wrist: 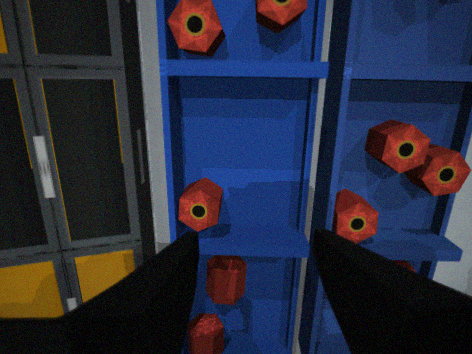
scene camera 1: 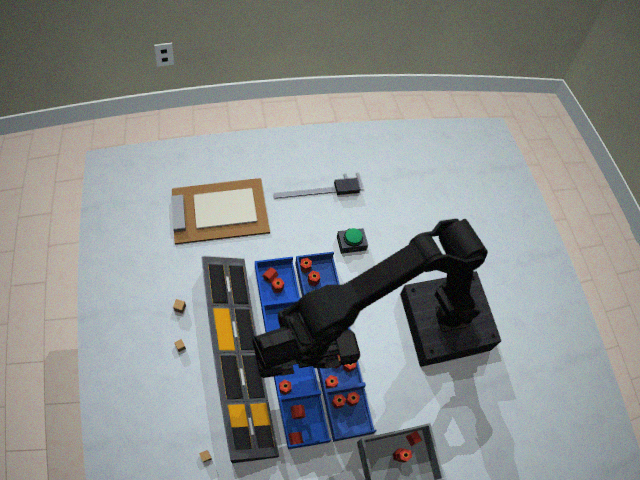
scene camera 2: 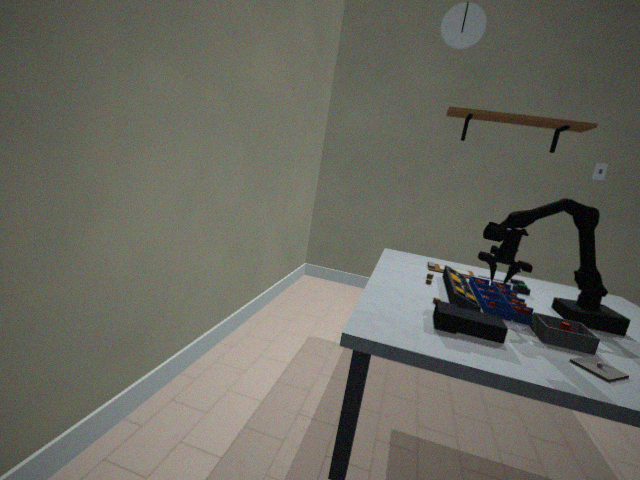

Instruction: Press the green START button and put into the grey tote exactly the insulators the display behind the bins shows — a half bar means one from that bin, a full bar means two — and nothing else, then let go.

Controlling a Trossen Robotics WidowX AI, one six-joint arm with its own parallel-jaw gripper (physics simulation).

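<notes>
My gripper (scene camera 2: 498, 280) (wrist: 256, 241) is open and empty above the blue bins (scene camera 1: 353, 422) (wrist: 245, 132); the arm hides its fingertips in scene camera 1. In the wrist view, the fingers straddle a left-column divider. One upright insulator (wrist: 200, 205) stands beyond it, two lying insulators (wrist: 226, 280) (wrist: 206, 334) on the near side. The display (scene camera 1: 223, 260) (wrist: 95, 73) shows a full bar in its second row, left, and two half bars in its bottom row. The grey tote (scene camera 1: 395, 433) (scene camera 2: 565, 339) holds a lying insulator (scene camera 1: 414, 438) and at least one more (scene camera 1: 404, 455). The START button (scene camera 1: 353, 236) is green.
Right-column insulators (wrist: 400, 145) (wrist: 356, 220) stand near the right finger. A caliper (scene camera 1: 346, 186) and clipboard (scene camera 1: 222, 235) lie behind the bins. Small wooden cubes (scene camera 1: 179, 305) (scene camera 1: 205, 456) lie left of the display. A black block (scene camera 2: 467, 322) and flat plate (scene camera 2: 599, 369) are near the table's front.
</notes>
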